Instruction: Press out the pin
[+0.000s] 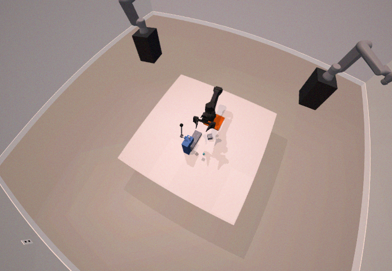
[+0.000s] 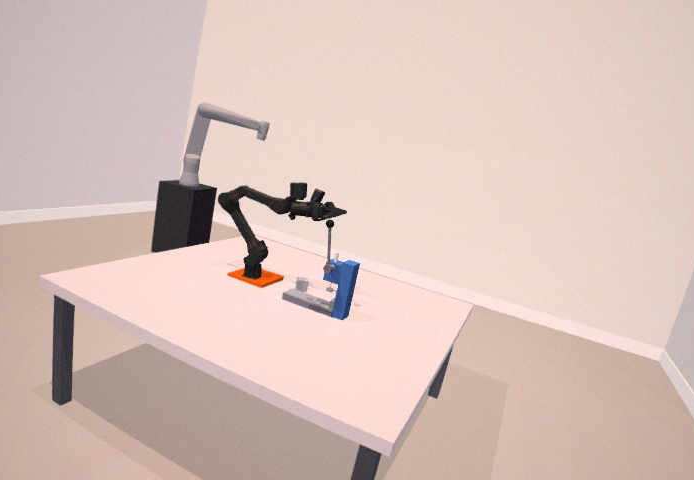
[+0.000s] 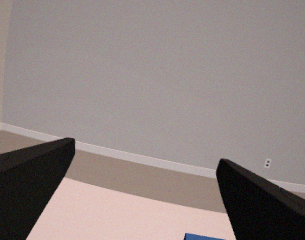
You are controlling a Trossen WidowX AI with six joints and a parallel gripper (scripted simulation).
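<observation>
The pale pin is 13 cm behind my gripper tip, 6 cm to the left of it and 33 cm below it. The rest, counted from my gripper tip: lever 2 cm ahead, 16 cm to the right, 10 cm below.
</observation>
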